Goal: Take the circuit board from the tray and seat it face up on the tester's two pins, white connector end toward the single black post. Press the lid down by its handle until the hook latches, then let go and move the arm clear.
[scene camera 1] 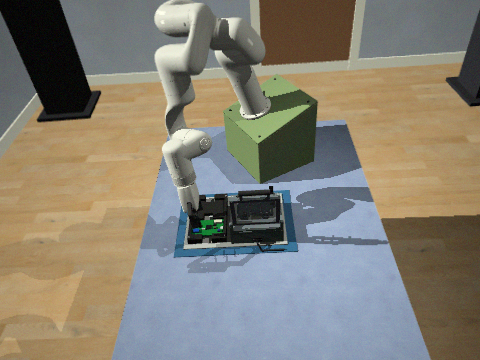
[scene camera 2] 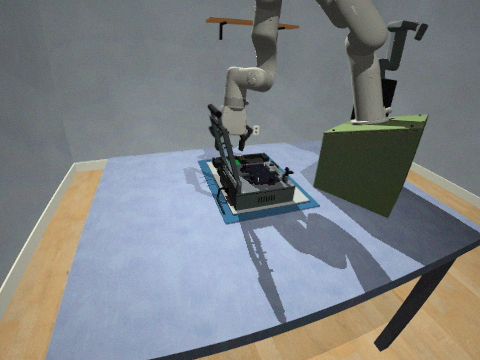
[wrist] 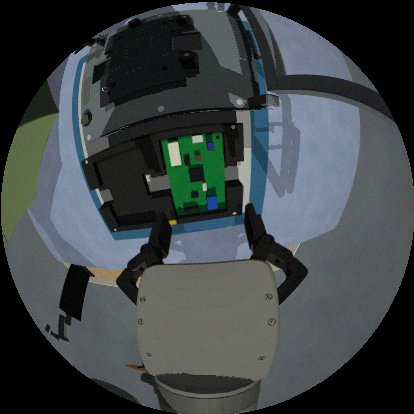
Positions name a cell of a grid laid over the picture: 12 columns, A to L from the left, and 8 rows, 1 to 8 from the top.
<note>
In view: the gripper (scene camera 1: E5), a green circuit board (wrist: F4), a tester lid (scene camera 1: G5) and a tester bed (wrist: E2).
The tester lid is seen too in scene camera 2 (scene camera 2: F3). The gripper also shows in the wrist view (wrist: F5).
</note>
